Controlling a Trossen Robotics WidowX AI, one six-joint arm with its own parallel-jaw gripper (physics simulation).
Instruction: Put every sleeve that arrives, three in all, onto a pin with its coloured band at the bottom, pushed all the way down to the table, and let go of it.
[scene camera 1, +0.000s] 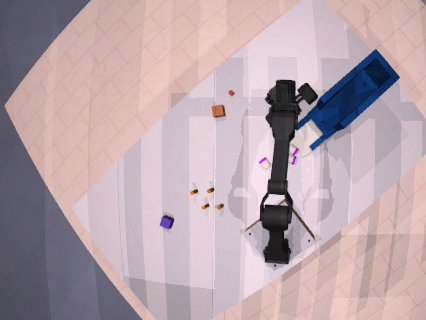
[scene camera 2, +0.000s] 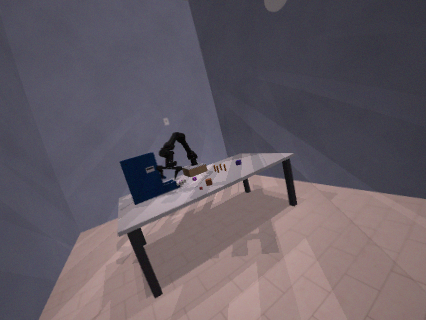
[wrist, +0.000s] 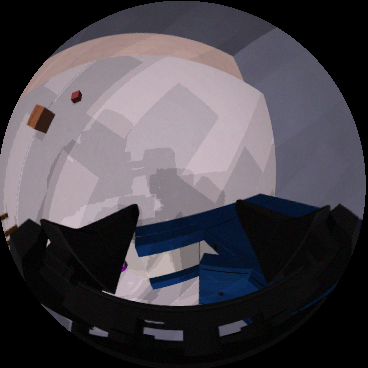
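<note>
Three white sleeves with magenta bands lie on the table. One sleeve (scene camera 1: 265, 164) (scene camera 2: 194, 178) lies on its side, left of the arm in scene camera 1. Two more, a sleeve (scene camera 1: 294, 150) and a sleeve (scene camera 1: 293, 160), lie close together near the mouth of the blue chute. A magenta band (wrist: 124, 266) shows beside the left finger in the wrist view. Four orange pins (scene camera 1: 205, 206) (scene camera 2: 220, 168) stand upright and bare, left of the arm base. My gripper (wrist: 187, 207) is open and empty, above the table beside the chute; its fingers are hidden under the arm in scene camera 1.
The blue chute (scene camera 1: 345, 102) (scene camera 2: 141, 180) (wrist: 227, 282) has a pale ramp (scene camera 1: 311, 133). An orange-brown block (scene camera 1: 218, 111) (scene camera 2: 209, 182) (wrist: 41, 119), a small red cube (scene camera 1: 231, 93) (scene camera 2: 201, 188) (wrist: 76, 96) and a purple block (scene camera 1: 167, 222) (scene camera 2: 238, 162) stand apart. Low brown walls (scene camera 1: 303, 222) (scene camera 2: 195, 170) flank the arm base.
</note>
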